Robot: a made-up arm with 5 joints. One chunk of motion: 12 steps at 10 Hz.
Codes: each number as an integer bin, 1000 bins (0 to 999) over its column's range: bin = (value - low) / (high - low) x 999, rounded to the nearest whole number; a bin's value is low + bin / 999 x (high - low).
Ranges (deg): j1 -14..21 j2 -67..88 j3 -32..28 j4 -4..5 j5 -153..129
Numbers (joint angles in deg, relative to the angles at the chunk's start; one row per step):
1: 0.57 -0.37 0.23 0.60 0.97
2: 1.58 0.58 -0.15 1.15 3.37
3: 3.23 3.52 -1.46 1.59 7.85
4: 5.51 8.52 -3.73 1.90 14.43
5: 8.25 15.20 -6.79 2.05 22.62
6: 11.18 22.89 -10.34 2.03 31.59
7: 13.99 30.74 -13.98 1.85 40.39
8: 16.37 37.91 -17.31 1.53 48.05
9: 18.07 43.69 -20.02 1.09 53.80
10: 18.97 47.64 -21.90 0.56 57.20
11: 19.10 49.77 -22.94 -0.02 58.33
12: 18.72 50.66 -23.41 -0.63 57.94
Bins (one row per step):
1: 416 429 537 511 545
2: 445 436 530 572 554
3: 492 455 508 620 570
4: 557 487 471 655 593
5: 635 530 420 672 622
6: 719 579 361 669 654
7: 799 630 300 649 685
8: 867 676 245 614 712
9: 915 713 199 565 733
10: 941 739 168 506 745
11: 945 753 151 442 749
12: 934 758 143 374 747

